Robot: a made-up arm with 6 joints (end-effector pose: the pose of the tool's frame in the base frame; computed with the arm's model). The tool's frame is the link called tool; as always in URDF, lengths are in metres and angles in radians.
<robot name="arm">
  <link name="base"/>
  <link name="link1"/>
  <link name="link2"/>
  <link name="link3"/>
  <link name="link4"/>
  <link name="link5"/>
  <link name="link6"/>
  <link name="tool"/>
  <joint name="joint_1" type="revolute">
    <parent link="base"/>
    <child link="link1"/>
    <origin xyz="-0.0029 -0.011 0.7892"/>
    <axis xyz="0 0 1"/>
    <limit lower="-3.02" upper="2.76" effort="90" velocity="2.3"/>
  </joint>
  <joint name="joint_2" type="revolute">
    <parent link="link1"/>
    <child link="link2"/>
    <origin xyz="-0.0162 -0.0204 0.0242" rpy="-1.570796 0 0"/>
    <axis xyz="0 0 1"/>
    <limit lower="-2.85" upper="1.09" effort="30" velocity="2.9"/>
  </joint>
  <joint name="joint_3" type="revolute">
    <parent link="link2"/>
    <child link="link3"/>
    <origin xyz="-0.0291 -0.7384 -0.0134" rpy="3.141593 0 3.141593"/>
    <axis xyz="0 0 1"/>
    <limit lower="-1.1" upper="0.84" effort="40" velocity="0.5"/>
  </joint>
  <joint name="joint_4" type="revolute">
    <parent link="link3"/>
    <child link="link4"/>
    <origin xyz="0.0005 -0.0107 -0.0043" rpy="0 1.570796 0"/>
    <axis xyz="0 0 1"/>
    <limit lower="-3.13" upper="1.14" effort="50" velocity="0.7"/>
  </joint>
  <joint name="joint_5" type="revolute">
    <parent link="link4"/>
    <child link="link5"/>
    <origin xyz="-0.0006 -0.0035 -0.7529" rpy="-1.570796 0 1.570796"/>
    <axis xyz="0 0 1"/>
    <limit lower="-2.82" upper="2.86" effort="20" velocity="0.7"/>
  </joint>
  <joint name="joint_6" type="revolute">
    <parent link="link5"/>
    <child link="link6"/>
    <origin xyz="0.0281 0.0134 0.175" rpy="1.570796 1.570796 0"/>
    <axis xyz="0 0 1"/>
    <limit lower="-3.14" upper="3.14" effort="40" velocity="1.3"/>
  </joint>
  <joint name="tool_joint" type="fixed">
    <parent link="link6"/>
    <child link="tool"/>
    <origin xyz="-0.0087 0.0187 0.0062" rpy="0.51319 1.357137 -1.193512"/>
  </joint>
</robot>
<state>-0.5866 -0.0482 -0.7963 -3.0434 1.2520 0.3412</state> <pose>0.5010 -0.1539 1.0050 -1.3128 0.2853 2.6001</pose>
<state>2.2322 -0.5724 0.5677 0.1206 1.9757 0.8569</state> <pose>0.2738 -0.0072 2.1516 2.1152 -1.4440 -0.5739</pose>
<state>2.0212 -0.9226 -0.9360 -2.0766 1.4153 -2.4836</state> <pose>-0.1032 0.1046 1.0950 -2.0069 -0.3071 1.1519</pose>
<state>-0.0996 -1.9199 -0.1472 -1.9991 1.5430 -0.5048</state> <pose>-0.7082 0.0940 1.3489 -1.9316 1.3646 -0.4887</pose>
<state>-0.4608 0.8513 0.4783 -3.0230 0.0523 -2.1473</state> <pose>1.1585 -0.4456 1.0572 -0.8236 0.4715 -0.0417</pose>
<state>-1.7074 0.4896 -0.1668 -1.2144 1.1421 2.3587</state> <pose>-0.2120 -0.8034 0.8876 -0.4529 1.6671 -1.9768</pose>
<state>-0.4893 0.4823 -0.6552 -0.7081 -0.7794 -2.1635</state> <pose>0.3892 -0.3726 0.7654 -1.6970 -0.2365 2.0897</pose>
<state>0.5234 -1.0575 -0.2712 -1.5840 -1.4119 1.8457</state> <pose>-0.0131 -0.0412 1.5462 -0.3653 -1.0860 1.9371</pose>
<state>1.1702 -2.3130 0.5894 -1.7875 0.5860 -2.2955</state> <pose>-0.5065 -1.1623 0.6106 0.3905 -1.0215 -1.0797</pose>
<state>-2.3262 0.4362 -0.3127 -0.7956 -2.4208 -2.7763</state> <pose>-0.6206 -0.4503 0.9209 -0.7488 -0.4247 0.4008</pose>
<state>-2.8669 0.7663 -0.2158 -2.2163 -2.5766 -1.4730</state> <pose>-0.7292 -0.2569 0.6872 2.6229 -0.9550 1.4162</pose>
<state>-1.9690 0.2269 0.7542 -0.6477 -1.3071 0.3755</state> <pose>-0.4709 -0.6781 1.7983 0.5865 0.0485 -1.2330</pose>
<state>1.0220 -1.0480 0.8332 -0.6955 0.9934 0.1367</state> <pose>-0.2801 -0.7771 1.9502 -2.1618 2.1530 -0.3760</pose>
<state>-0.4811 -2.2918 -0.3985 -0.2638 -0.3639 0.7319</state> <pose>-0.7378 0.1371 1.0346 -0.8570 -1.5583 -0.4314</pose>
